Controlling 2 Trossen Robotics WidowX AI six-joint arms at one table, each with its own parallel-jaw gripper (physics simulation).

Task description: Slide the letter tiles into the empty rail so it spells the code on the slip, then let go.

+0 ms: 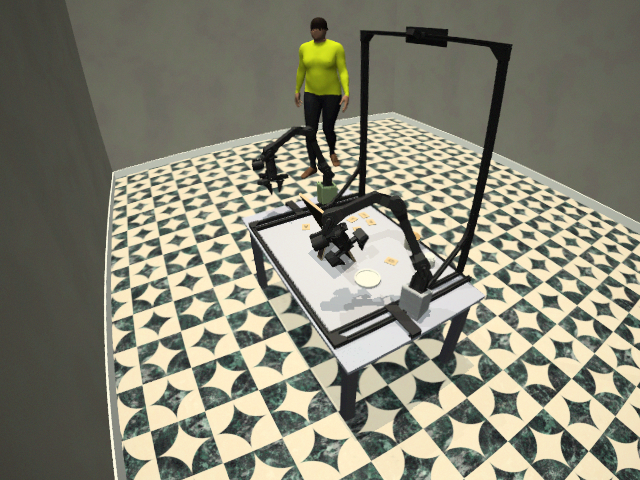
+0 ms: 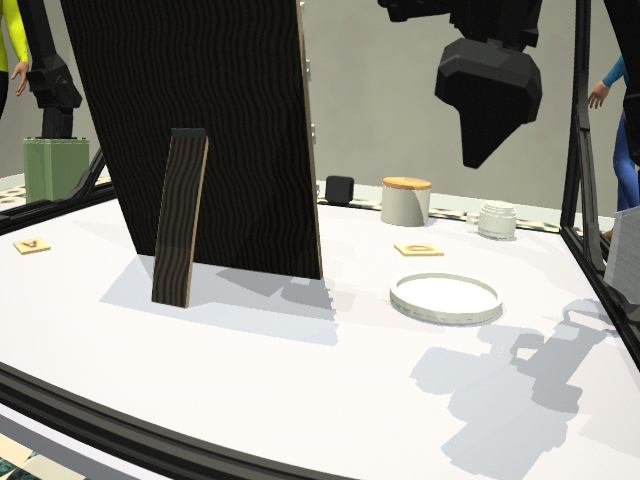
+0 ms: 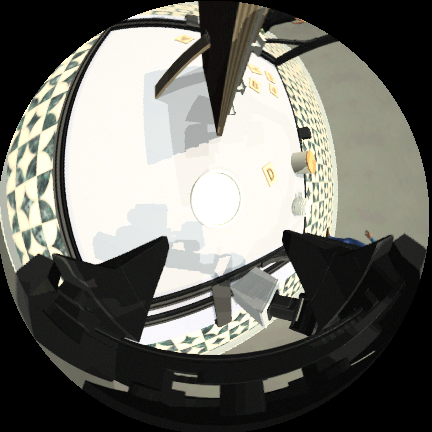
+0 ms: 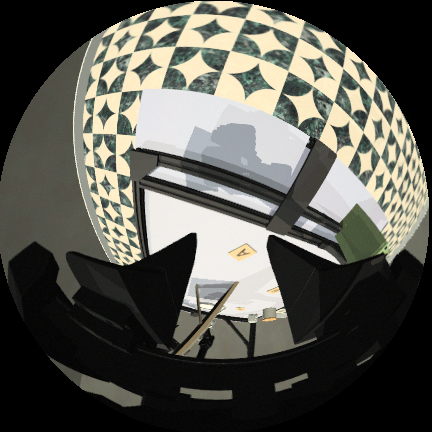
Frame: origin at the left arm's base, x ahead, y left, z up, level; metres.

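Seen in the pictures: left gripper, fingertip midpoint: [image 1: 353, 256] [image 2: 475, 134] [image 3: 226, 239] [image 4: 184, 330]; right gripper, fingertip midpoint: [image 1: 275, 193] [image 4: 232, 239]; left arm's base at its link origin: [image 1: 417, 288] [image 3: 272, 304]; right arm's base at its link origin: [image 1: 327, 184] [image 2: 56, 139].
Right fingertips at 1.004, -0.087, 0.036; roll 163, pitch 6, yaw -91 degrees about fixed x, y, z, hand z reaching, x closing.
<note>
Pixels of each thing's top centre, then the offset from my right fingertips to it, as dx, dy, dz. "spot": a spot on its surface instead.
- D tile at its top centre: [image 2: 419, 248] [image 3: 270, 173] [image 1: 391, 260] -0.742, -0.109, -0.151
- dark board at a spot on its surface: [image 2: 232, 129] [image 3: 213, 47] spot: -0.520, +0.082, +0.009
- prop leg at a spot on its surface: [image 2: 178, 222] spot: -0.471, +0.093, -0.079
- dish at its top centre: [image 2: 447, 289] [image 3: 219, 198] [image 1: 367, 277] [image 4: 207, 307] -0.739, +0.076, -0.140
- lidded canister at its top centre: [image 2: 407, 181] [image 3: 311, 161] [image 1: 412, 235] [image 4: 269, 319] -0.748, -0.286, -0.087
- ribbed white jar at its top centre: [image 2: 493, 202] [image 3: 308, 204] [image 1: 428, 254] -0.883, -0.221, -0.100
The D tile [image 1: 391, 260] [image 2: 418, 249] [image 3: 270, 174] lies flat near a round white dish. The A tile [image 1: 306, 226] [image 2: 31, 245] [image 3: 184, 38] [image 4: 242, 252] lies flat on the other side of the upright board. Several tiles, one of them [image 1: 371, 222] [image 3: 255, 85], lie beyond the board. I cannot make out the rail or the slip; the board's front is turned away or seen edge-on. My left gripper [image 1: 347, 251] [image 3: 226, 239] is open and empty, high above the table near the dish. My right gripper [image 1: 275, 191] [image 4: 232, 239] is partly open and empty, above the table's far-left end.
The dark board [image 2: 232, 129] [image 3: 216, 60] leans upright on a prop leg [image 2: 178, 222] mid-table. The dish [image 1: 367, 278] [image 2: 445, 297] [image 3: 215, 198] is low-rimmed. A lidded canister [image 2: 405, 204] [image 3: 301, 162] and a ribbed white jar [image 2: 497, 220] stand by the back edge. A black frame rises there.
</note>
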